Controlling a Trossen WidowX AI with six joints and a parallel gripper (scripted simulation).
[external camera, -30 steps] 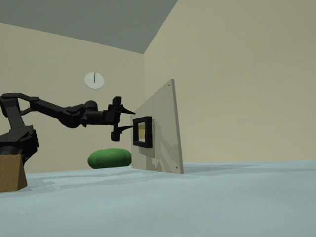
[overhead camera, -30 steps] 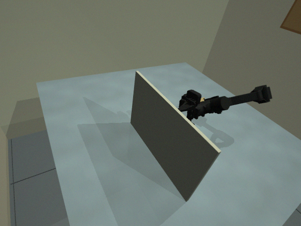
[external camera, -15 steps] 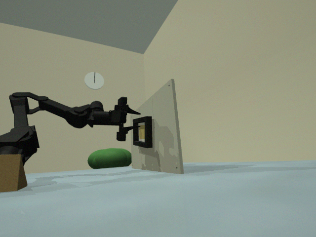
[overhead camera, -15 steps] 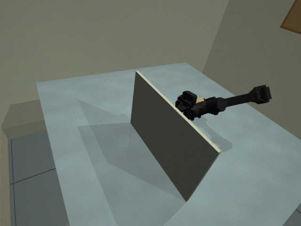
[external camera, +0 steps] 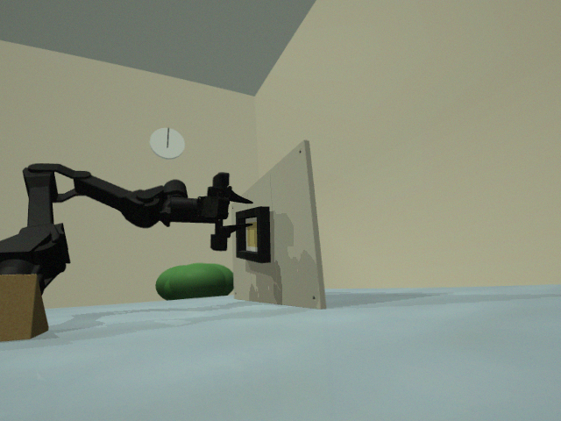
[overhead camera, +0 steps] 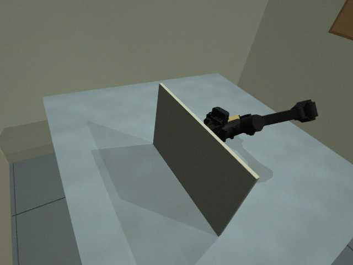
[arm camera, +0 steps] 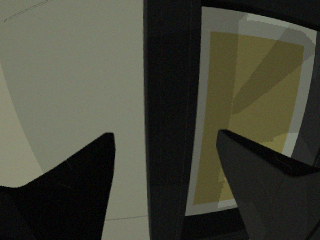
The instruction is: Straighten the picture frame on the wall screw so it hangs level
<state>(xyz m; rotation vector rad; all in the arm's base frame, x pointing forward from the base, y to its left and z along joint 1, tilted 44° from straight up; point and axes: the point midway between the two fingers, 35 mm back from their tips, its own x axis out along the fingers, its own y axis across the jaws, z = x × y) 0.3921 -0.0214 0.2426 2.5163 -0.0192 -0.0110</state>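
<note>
Now: the picture frame 1 cm ahead of my gripper tip, 1 cm to the left of it and 5 cm below it. From my gripper tip the other things lie so: wall panel (2 cm ahead, 7 cm below).
</note>
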